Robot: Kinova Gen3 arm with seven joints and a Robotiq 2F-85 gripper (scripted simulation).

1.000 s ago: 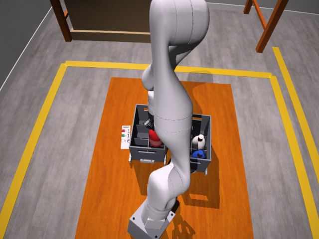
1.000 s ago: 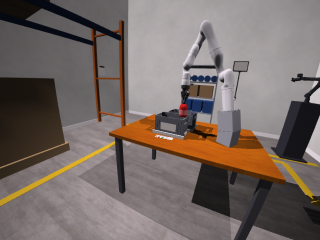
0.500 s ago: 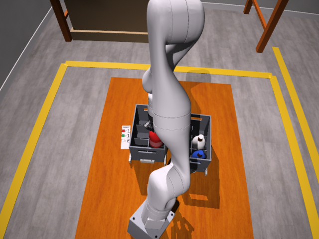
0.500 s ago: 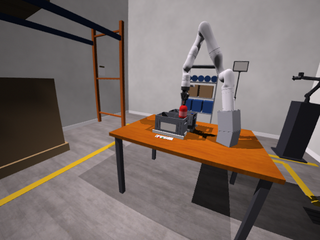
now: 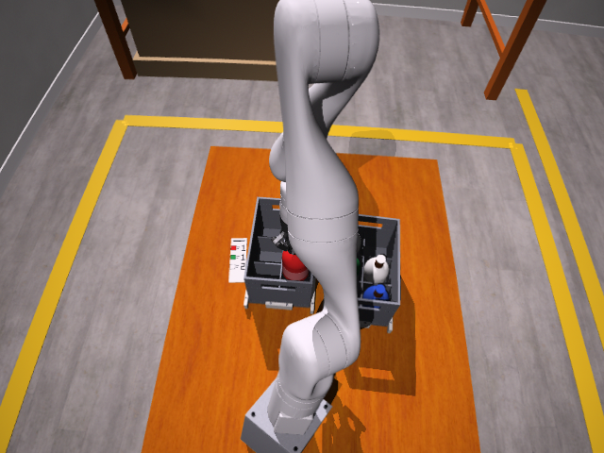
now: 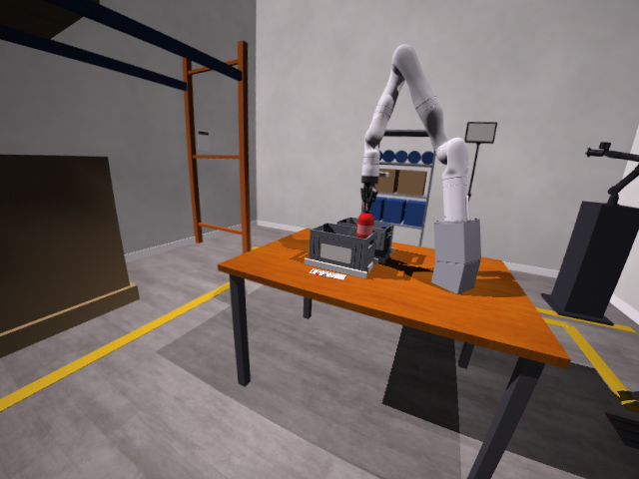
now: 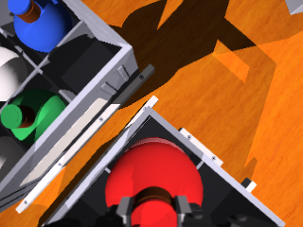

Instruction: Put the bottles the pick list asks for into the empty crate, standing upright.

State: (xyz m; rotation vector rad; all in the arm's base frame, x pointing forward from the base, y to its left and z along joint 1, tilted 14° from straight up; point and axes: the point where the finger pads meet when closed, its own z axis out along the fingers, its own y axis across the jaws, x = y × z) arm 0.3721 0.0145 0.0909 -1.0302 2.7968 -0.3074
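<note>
My hand is 7 cm above the red bottle. The rest, counted from my hand: pick list 29 cm below, 19 cm to the left, 10 cm ahead; then blue bottle 23 cm to the right, 21 cm below, 5 cm behind; then green bottle 21 cm below, 15 cm to the right, 5 cm ahead.
</note>
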